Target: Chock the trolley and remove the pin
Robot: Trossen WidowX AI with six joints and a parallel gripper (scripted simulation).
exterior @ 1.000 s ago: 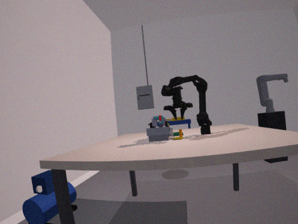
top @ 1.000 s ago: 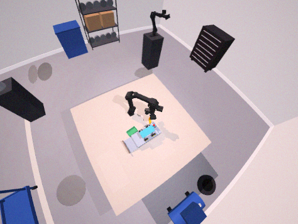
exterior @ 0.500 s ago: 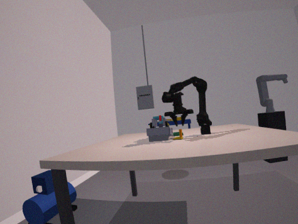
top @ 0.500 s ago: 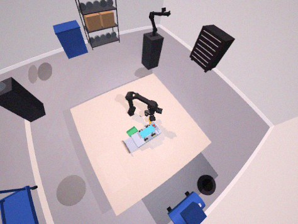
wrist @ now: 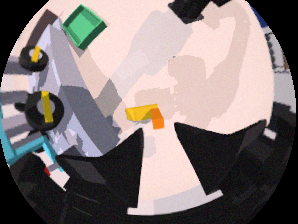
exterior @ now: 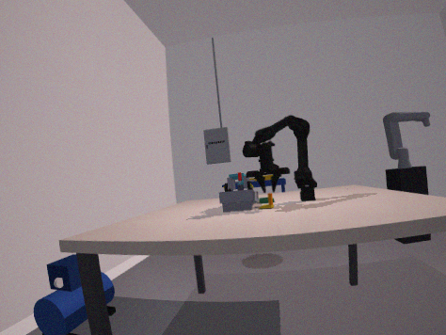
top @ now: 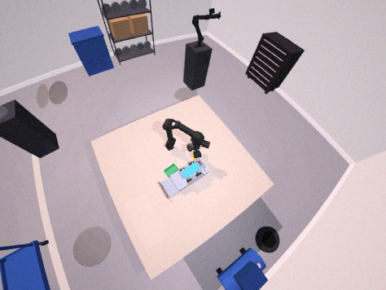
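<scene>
Right now the yellow chock is 2 cm ahead of my gripper tip, 1 cm to the right of it and 5 cm below it. Also, from my gripper tip: cyan trolley 14 cm ahead, 15 cm to the right, 4 cm above; red-headed stop pin 13 cm ahead, 5 cm to the right, 6 cm above.
</scene>
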